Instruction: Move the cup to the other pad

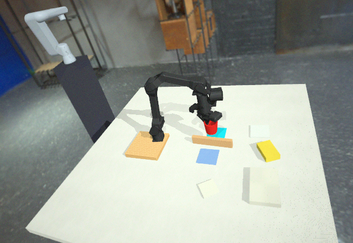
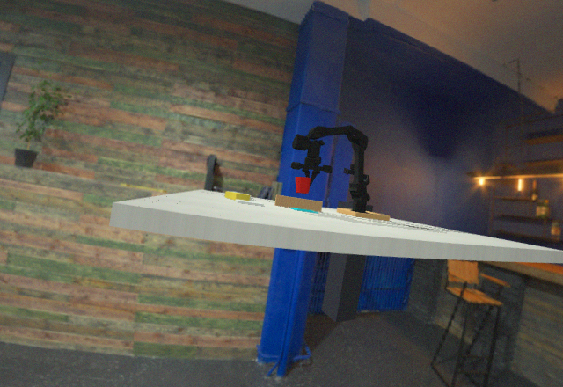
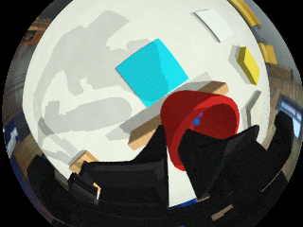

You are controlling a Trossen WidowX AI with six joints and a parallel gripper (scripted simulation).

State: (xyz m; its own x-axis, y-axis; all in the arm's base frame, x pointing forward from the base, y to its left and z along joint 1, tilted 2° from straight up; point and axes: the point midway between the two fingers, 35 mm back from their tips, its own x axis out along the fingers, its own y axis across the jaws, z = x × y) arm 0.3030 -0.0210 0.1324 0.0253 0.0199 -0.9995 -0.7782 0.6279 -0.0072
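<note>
The blue marble lies 4 cm to the right of my gripper tip, 3 cm ahead of it and 2 cm below it. From my gripper tip the other things lie so: cyan pad 12 cm below, 5 cm to the left, 4 cm ahead; wooden bar 10 cm below, 4 cm to the right, 2 cm ahead; red cup 2 cm to the right, 2 cm ahead.
</note>
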